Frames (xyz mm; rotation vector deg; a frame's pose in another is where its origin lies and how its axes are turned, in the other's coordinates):
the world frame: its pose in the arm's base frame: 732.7 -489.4 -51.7 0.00 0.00 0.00
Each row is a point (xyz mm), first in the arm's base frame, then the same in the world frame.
Working: the arm's base frame: its pose in the world frame: -732.7 489.4 51.7 0.00 0.00 0.00

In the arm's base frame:
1: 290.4 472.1 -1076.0
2: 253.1 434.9 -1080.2
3: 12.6 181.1 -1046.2
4: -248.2 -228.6 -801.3
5: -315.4 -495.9 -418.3
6: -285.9 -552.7 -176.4
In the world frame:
1: -442.3 961.5 -1024.3
2: -479.6 924.3 -1028.5
3: -720.1 670.5 -994.5
4: -980.9 260.8 -749.6
5: -1048.1 -6.5 -366.6
6: -1018.6 -63.3 -124.7

